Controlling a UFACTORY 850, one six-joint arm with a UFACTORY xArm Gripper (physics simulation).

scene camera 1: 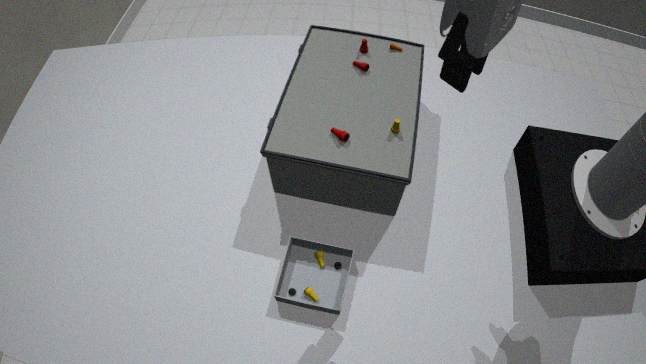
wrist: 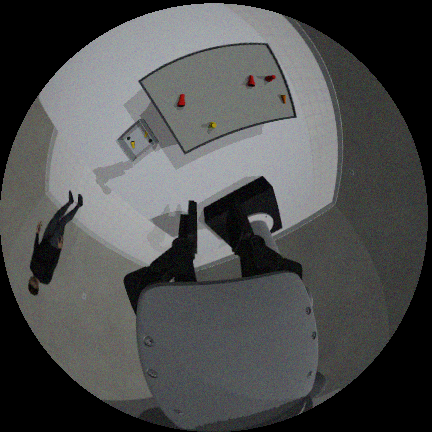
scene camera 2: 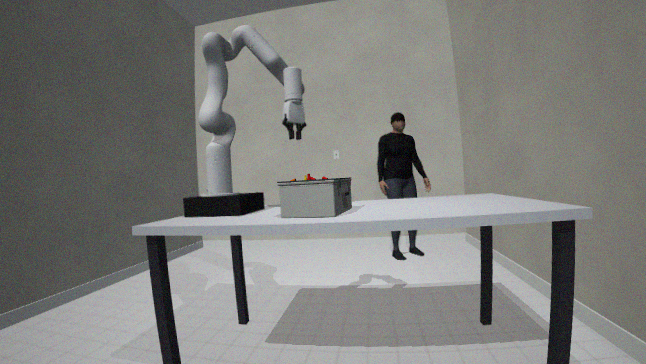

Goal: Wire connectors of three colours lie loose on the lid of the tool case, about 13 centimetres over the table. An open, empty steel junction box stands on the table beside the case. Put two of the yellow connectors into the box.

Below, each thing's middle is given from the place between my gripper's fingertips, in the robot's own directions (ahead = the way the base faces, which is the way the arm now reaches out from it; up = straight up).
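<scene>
Tool case (scene camera 1: 369, 172): my hand 260 mm above it, 140 mm short of it, 110 mm to the left of it. Steel junction box (scene camera 1: 300, 269): 310 mm below my hand, 170 mm to the left of it, 120 mm ahead of it.
</scene>
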